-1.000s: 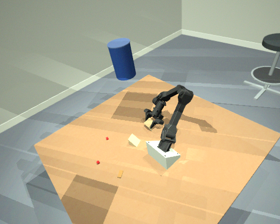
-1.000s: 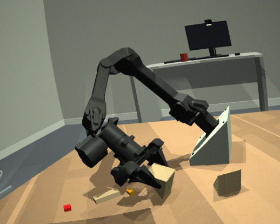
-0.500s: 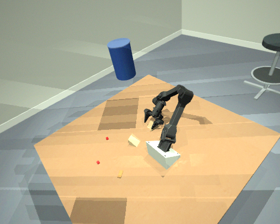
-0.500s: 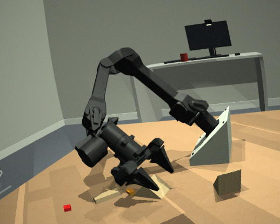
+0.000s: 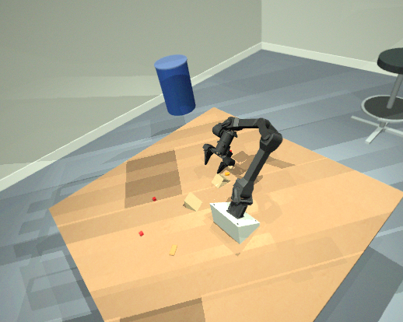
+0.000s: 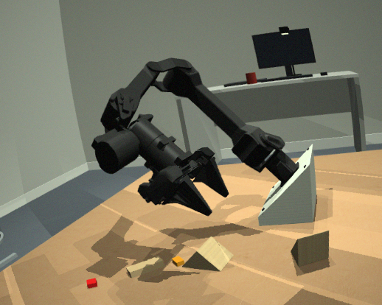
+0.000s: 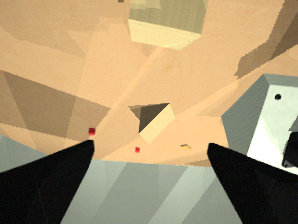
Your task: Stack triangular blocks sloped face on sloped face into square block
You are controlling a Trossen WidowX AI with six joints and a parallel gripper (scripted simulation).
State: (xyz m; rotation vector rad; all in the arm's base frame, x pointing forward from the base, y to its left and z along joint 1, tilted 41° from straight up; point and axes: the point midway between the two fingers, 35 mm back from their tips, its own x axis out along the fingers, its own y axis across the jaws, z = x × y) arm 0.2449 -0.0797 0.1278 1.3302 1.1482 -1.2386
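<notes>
The orange cube is 12 cm below my gripper tip and 11 cm to the right of it. Also, from my gripper tip: red cube: 26 cm to the right, 12 cm below, 10 cm ahead; then pale bar: 17 cm to the right, 12 cm below, 3 cm ahead.
</notes>
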